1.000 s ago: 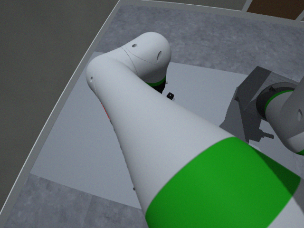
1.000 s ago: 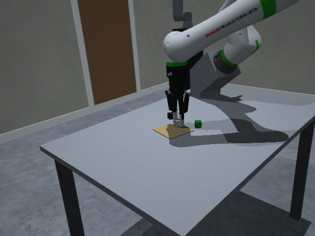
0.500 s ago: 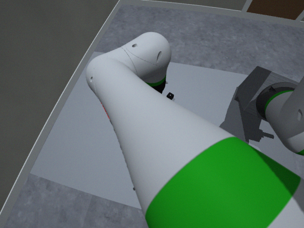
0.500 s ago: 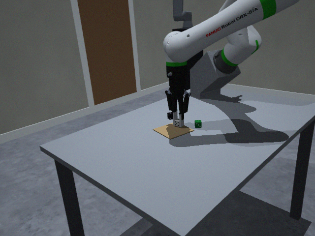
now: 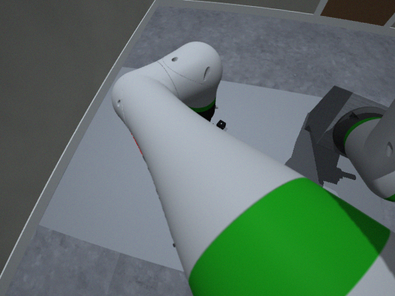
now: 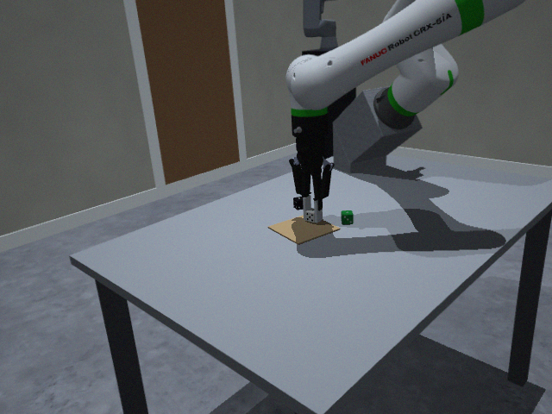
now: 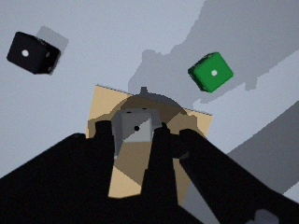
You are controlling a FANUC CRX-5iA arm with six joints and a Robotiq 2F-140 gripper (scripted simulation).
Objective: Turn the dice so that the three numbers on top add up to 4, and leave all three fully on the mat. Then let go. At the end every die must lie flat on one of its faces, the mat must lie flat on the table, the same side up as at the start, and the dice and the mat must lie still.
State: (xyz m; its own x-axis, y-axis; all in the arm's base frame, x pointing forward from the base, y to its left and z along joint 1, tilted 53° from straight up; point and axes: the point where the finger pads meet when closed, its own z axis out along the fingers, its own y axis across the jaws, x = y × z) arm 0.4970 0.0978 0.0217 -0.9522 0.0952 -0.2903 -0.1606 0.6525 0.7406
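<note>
Right now the white die is 20 mm below my hand. From my hand the other things lie so: tan mat 40 mm ahead, 10 mm to the left, 40 mm below; then black die 60 mm behind, 110 mm to the right, 30 mm below; then green die 60 mm behind, 70 mm to the left, 30 mm below.
</note>
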